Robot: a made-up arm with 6 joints. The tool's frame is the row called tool. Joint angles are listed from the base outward.
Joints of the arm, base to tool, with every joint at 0 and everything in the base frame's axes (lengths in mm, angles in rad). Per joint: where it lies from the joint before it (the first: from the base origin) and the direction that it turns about. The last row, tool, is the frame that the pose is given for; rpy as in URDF.
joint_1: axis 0 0 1 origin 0 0 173.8
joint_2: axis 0.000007 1 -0.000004 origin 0 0 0
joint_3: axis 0.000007 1 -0.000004 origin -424.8 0 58.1
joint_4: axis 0.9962 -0.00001 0.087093 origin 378.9 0 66.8
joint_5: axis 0.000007 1 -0.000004 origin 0 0 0
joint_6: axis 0.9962 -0.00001 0.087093 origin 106.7 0 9.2
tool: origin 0 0 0 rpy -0.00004 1.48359 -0.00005
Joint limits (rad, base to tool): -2.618..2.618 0..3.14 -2.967..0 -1.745..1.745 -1.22..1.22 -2.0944..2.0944
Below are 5 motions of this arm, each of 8 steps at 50 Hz.
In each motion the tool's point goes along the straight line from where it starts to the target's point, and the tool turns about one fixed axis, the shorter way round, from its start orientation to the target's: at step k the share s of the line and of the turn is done. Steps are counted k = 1, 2, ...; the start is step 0. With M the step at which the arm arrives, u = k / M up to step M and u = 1 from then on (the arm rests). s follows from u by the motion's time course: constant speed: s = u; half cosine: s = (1 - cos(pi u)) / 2; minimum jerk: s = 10 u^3 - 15 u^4 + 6 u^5.
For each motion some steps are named. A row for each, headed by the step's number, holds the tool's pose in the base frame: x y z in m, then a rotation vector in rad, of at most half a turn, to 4 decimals.
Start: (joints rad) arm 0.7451 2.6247 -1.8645 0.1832 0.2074 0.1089
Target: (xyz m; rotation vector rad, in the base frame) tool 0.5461 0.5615 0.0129 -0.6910 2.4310 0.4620
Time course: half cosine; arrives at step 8
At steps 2, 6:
2: 0.5714 0.5402 0.0345 -0.6010 2.4417 0.4857
6: 0.5504 0.5578 0.0166 -0.6756 2.4330 0.4661

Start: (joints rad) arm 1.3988 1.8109 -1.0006 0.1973 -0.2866 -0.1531
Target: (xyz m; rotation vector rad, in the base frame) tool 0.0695 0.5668 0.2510 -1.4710 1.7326 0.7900
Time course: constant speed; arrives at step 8
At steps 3, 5, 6, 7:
3: 0.0900 0.5590 0.2806 -1.3671 1.6935 0.8207
5: 0.0818 0.5621 0.2687 -1.4086 1.7094 0.8088
6: 0.0777 0.5637 0.2628 -1.4294 1.7172 0.8026
7: 0.0736 0.5652 0.2569 -1.4502 1.7249 0.7964

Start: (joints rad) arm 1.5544 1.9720 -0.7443 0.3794 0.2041 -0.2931
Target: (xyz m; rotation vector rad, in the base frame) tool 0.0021 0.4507 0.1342 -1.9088 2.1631 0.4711
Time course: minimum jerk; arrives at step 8
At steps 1, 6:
1: -0.0009 0.4354 0.1046 -2.0340 2.2193 0.3448
6: 0.0018 0.4491 0.1311 -1.9220 2.1693 0.4583

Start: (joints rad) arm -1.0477 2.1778 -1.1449 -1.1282 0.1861 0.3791
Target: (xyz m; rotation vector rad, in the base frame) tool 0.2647 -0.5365 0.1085 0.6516 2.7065 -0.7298
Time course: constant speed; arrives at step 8
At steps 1, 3, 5, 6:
1: 0.2800 -0.5268 0.1081 0.5159 2.7769 -0.7611
3: 0.2756 -0.5296 0.1082 0.5552 2.7574 -0.7523
5: 0.2713 -0.5324 0.1083 0.5941 2.7374 -0.7434
6: 0.2691 -0.5337 0.1084 0.6134 2.7272 -0.7389

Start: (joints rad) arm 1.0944 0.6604 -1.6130 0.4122 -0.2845 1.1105
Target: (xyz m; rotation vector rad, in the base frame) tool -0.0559 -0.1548 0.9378 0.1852 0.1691 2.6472
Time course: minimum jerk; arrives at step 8
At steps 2, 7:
2: -0.0399 -0.1056 0.9311 0.2176 0.3068 2.5724
7: -0.0556 -0.1539 0.9377 0.1858 0.1716 2.6459

